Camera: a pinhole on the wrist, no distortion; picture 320 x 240 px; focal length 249.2 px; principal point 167.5 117.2 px. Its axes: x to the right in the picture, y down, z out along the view. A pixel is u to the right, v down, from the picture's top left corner.
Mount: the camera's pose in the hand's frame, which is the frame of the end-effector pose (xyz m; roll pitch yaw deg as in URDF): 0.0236 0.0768 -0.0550 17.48 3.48 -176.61
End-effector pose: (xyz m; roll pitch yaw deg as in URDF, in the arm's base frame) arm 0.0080 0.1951 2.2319 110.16 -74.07 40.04
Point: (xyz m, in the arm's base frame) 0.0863 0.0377 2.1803
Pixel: 254.3 181.5
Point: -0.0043 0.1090 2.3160
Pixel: 25.7 127.3
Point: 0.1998 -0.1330 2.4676
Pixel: 26.1 86.5
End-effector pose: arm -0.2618 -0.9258 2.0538 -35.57 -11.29 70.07
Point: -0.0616 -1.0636 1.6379
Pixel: behind the camera
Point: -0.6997 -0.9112 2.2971
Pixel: 201.0 139.3
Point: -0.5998 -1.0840 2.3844
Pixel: 266.0 232.4
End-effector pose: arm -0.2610 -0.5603 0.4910 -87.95 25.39 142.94
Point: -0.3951 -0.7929 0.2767
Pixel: 119.1 88.9
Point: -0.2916 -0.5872 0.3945
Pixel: 79.3 175.7
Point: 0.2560 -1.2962 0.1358
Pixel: outside the picture
